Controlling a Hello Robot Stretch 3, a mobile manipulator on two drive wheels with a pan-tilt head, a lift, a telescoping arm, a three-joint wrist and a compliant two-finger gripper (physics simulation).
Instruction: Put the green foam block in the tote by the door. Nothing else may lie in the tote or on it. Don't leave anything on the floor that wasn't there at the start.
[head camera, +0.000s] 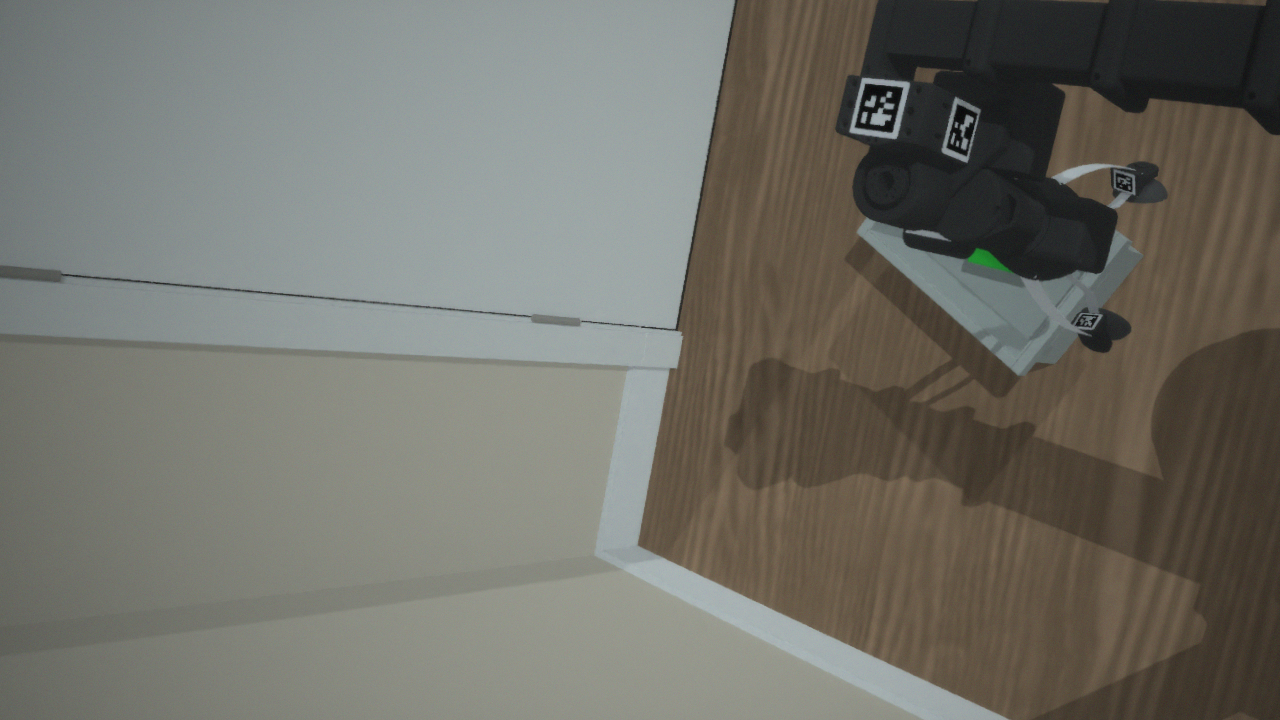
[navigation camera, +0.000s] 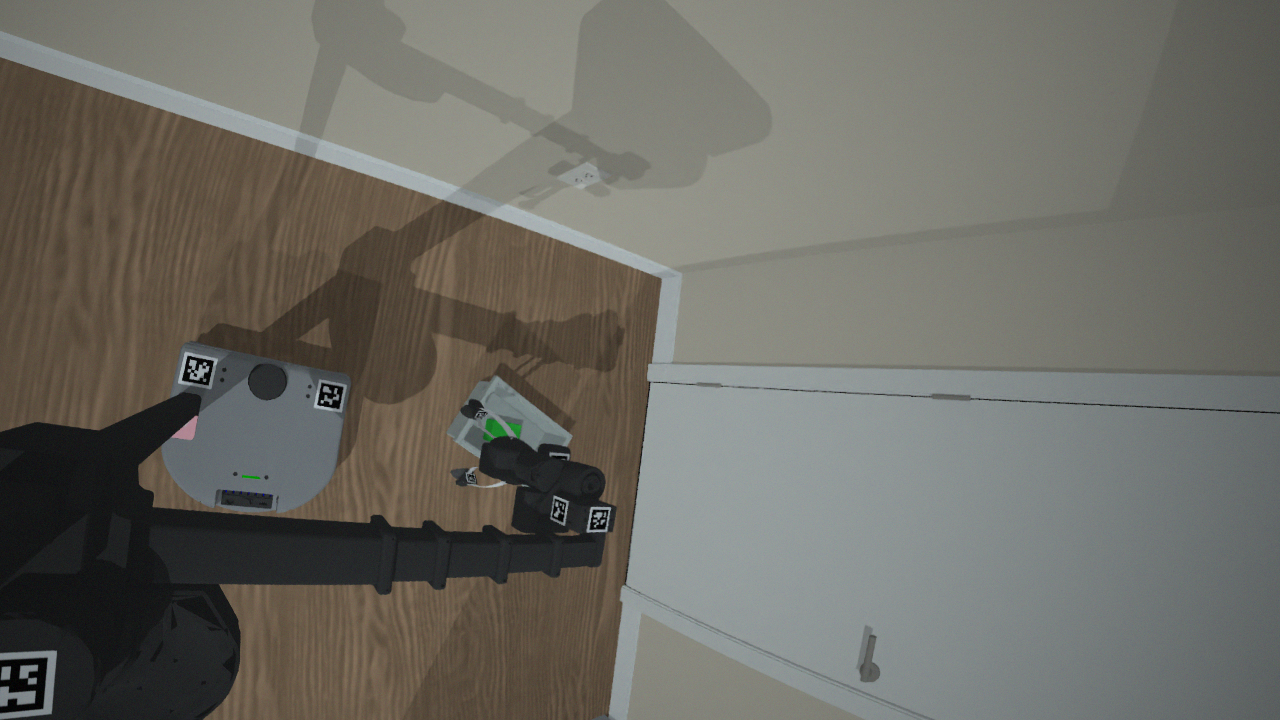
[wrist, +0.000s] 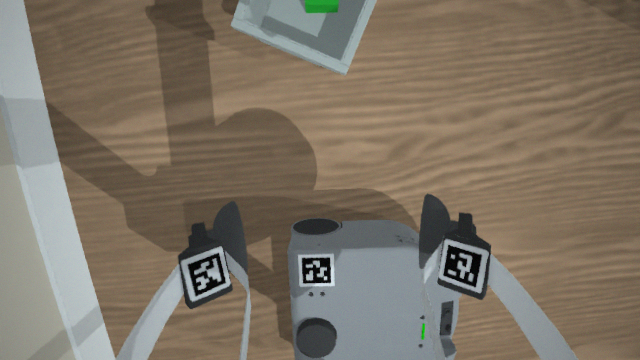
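Where they show: gripper, between the fingertips: (head camera: 1130, 260) (navigation camera: 462, 441) (wrist: 330, 222); robot's base, origin of its link: (navigation camera: 267, 379) (wrist: 319, 287).
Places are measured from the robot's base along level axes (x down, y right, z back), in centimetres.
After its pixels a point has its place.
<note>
The green foam block (head camera: 987, 258) {x -4.8, y 64.7, z 0.8 cm} (navigation camera: 503, 428) (wrist: 321, 6) {x -3.8, y 58.3, z 2.5 cm} lies inside the grey tote (head camera: 939, 301) {x -12.0, y 66.1, z -5.9 cm} (navigation camera: 539, 413) {x -12.0, y 68.2, z -4.5 cm} (wrist: 295, 51) {x -12.0, y 49.0, z -1.9 cm}, which stands on the floor by the door. In the head view the wrist hides part of both. In the wrist view the block and tote are cut off by the top edge. My gripper (head camera: 1118, 255) {x -46.3, y 32.4, z 2.2 cm} (navigation camera: 467, 443) {x -46.3, y 32.4, z 2.2 cm} (wrist: 330, 222) {x -46.3, y 32.4, z 2.2 cm} is open with nothing between its fingers. It hangs high above the floor, apart from the block. No other object shows in the visible part of the tote.
The white door (head camera: 358, 134) {x -65.3, y 119.8, z -1.4 cm} (navigation camera: 895, 492) {x -91.0, y 120.0, z 1.7 cm} with its handle (navigation camera: 868, 660) {x -92.8, y 117.5, z 43.3 cm} stands beyond the tote. My grey base (navigation camera: 259, 438) {x -16.0, y 0.5, z 11.1 cm} (wrist: 370, 280) {x -16.0, y 10.8, z 9.4 cm} stands near the tote, with a pink patch (navigation camera: 184, 428) {x -16.1, y -13.4, z 11.3 cm} at its edge. My extended arm (navigation camera: 304, 548) {x -82.1, y 4.2, z 9.4 cm} reaches toward the door. Walls meet in a corner beside it.
</note>
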